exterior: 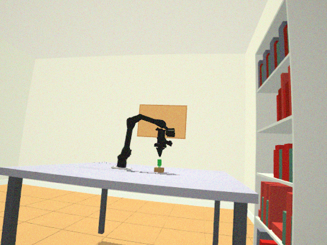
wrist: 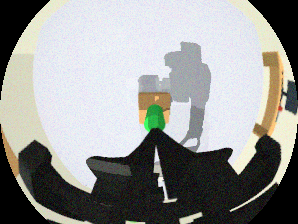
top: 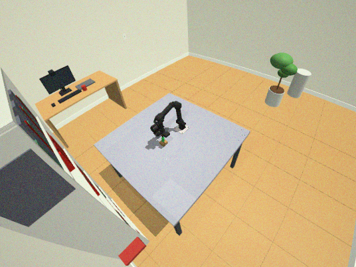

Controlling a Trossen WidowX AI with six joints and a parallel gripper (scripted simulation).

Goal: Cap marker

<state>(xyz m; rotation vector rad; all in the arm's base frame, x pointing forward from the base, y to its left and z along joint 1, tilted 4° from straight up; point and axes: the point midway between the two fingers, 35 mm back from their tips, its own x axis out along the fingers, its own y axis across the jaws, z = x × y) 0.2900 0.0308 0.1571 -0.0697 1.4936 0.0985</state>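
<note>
Right now my gripper tip is 40 mm above the green cap. Round my gripper tip: brown holder block: 100 mm below.
</note>
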